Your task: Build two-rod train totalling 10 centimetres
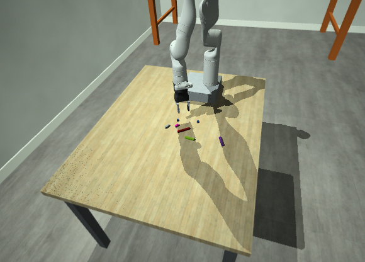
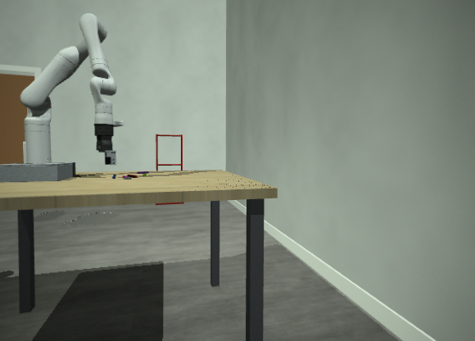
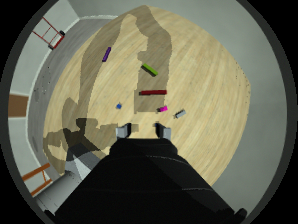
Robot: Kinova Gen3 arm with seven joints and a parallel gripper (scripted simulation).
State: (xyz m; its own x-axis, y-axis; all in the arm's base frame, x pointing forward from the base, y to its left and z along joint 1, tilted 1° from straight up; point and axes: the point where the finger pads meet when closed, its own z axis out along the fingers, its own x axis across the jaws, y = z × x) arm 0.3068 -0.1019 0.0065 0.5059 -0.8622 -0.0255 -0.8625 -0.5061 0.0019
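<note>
My gripper is now 8 cm to the left of the grey rod, 8 cm short of it and 7 cm above it. The rest, counted from my hand: lime rod (15 cm ahead, 7 cm to the left, 7 cm below); magenta rod (7 cm below, 6 cm ahead, 2 cm to the right); red rod (9 cm ahead, 7 cm below, 2 cm to the left).
</note>
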